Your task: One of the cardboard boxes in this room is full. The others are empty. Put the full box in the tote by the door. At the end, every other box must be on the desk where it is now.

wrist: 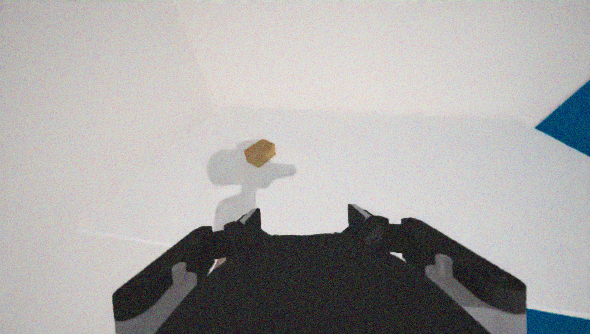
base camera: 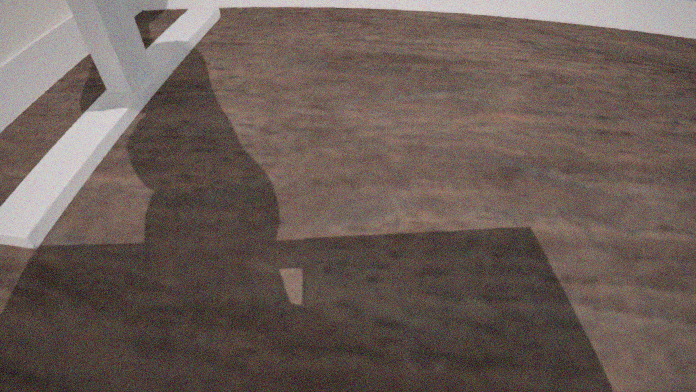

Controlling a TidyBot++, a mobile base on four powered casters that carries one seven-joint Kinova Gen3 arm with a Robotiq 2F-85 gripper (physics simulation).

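Places are measured from the arm's base along level axes (x left, y back, z up), in metres.
Where they show: gripper, fingertip midpoint: (wrist: pixel 303 216).
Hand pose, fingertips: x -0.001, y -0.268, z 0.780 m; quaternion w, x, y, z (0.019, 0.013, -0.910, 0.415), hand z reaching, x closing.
Each offset is from my fingertips to the top centre of the thing. "*": to the spot under its first point. Level surfaces: height alone.
One small tan cardboard box @[dx +0.133, dy -0.364, dz -0.177 m] (wrist: pixel 260 153) sits on the white desk top @[dz -0.227 m] (wrist: pixel 400 165), left of centre in the wrist view and beyond the fingers. The arm's shadow falls on the desk around it. My gripper (wrist: pixel 303 216) is open, with nothing between its fingers. It is above the desk and apart from the box. Whether the box is full cannot be seen. The tote and the door do not show in either view.
A white desk leg and its foot bar @[* dx +0.371, dy -0.235, dz -1.152 m] (base camera: pixel 75 165) stand on the brown wood floor @[dz -1.177 m] (base camera: pixel 425 125) at the left of the base view. White wall runs along the back. Blue surfaces (wrist: pixel 570 120) show at the right edge of the wrist view.
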